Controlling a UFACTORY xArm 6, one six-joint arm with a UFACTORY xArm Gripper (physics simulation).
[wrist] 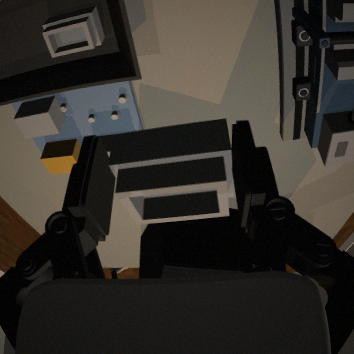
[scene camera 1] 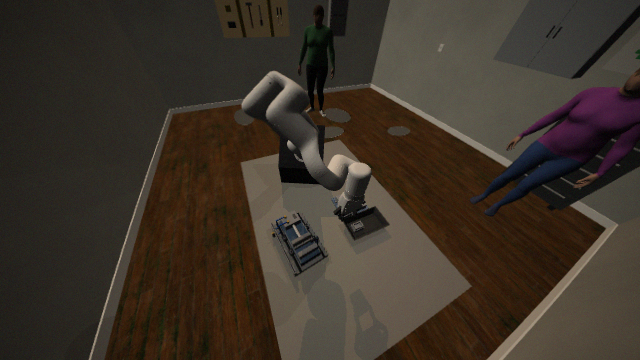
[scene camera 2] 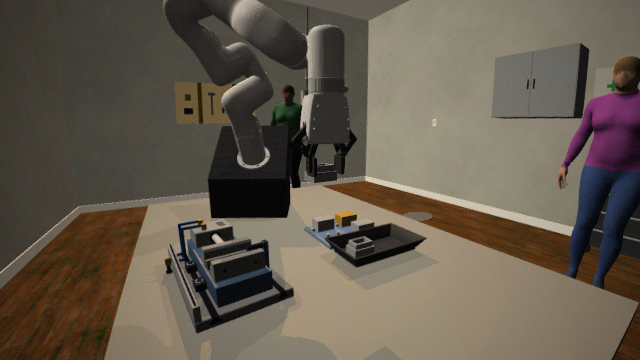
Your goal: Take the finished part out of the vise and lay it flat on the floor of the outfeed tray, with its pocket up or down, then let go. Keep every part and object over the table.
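Places are measured from the arm's base along level axes (x ahead, y left, z up), in centimetres.
Pixels of known places: gripper, fingertip midpoint: [wrist: 168,146] [scene camera 1: 347,216] [scene camera 2: 325,174]; arm's base, origin of the base link: [scene camera 2: 253,157].
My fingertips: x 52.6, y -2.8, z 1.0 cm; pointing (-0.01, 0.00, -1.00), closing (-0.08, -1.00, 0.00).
For each thing: its top centre in the pictures, then the offset to it from my fingertips.
- finished part, middle of its top: [wrist: 175,205] [scene camera 2: 320,164] dx -2.2, dy +0.1, dz +2.0 cm
- vise, middle of its top: [scene camera 2: 219,237] [scene camera 1: 297,232] dx -9.4, dy -21.4, dz -13.1 cm
- grey part, middle of its top: [wrist: 67,39] [scene camera 2: 360,240] [scene camera 1: 358,224] dx -0.5, dy +11.3, dz -18.3 cm
- blue plate, middle of its top: [wrist: 79,126] [scene camera 2: 342,230] dx -16.2, dy +18.0, dz -22.2 cm
- yellow block, middle of its top: [wrist: 60,164] [scene camera 2: 346,214] dx -20.4, dy +22.8, dz -18.6 cm
The finished part [scene camera 2: 322,172] [wrist: 172,160], a stepped grey block, is held level between the fingers with its pocket up. My gripper [scene camera 2: 326,166] [wrist: 168,146] is shut on it, high above the table; in scene camera 1 the fingers are too small and dark to make out. The dark outfeed tray [scene camera 1: 375,225] [scene camera 2: 392,242] [wrist: 100,71] lies lower, to the right of the gripper in scene camera 2 and at upper left in the wrist view. The vise [scene camera 1: 300,240] [scene camera 2: 242,287] [wrist: 337,92] stands at left, apart from the gripper; no part shows between its jaws.
Another grey part [scene camera 1: 357,226] [scene camera 2: 360,246] [wrist: 70,40] sits pocket up at one end of the tray. A blue plate [scene camera 2: 320,235] [wrist: 75,110] beside the tray bears grey blocks, a yellow block [scene camera 2: 345,218] [wrist: 60,157] and pins. A black pedestal [scene camera 2: 250,200] carries the arm. Two people stand beyond the table.
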